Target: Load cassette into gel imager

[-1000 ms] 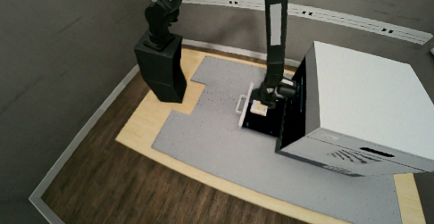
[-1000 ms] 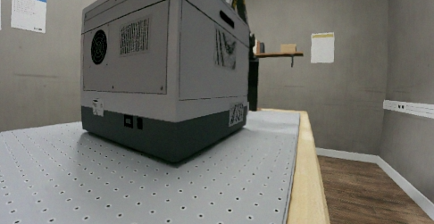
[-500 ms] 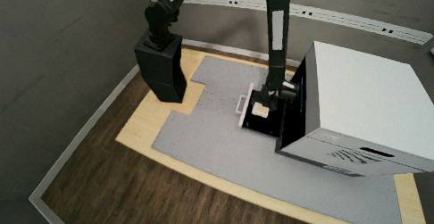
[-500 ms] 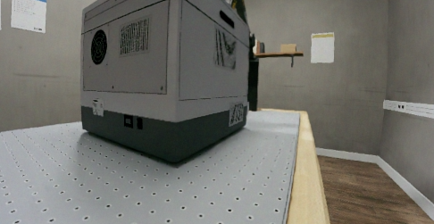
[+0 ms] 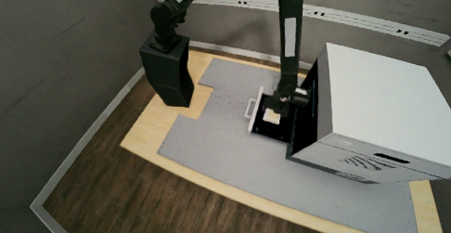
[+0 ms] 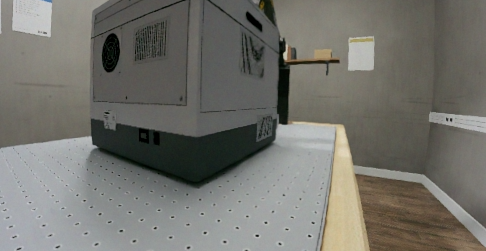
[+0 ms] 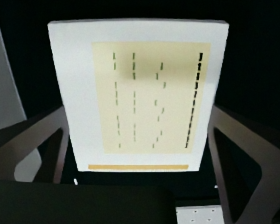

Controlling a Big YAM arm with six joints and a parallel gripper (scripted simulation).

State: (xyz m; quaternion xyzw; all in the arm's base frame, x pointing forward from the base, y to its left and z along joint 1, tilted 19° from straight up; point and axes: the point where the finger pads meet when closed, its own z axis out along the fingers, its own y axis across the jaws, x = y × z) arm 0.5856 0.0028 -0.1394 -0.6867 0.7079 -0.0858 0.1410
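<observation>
Now: the cassette FINISHED 1 cm to the right of my hand and 1 cm below it. The rest, counted from my hand: drawer 2 cm below, 2 cm ahead.
</observation>
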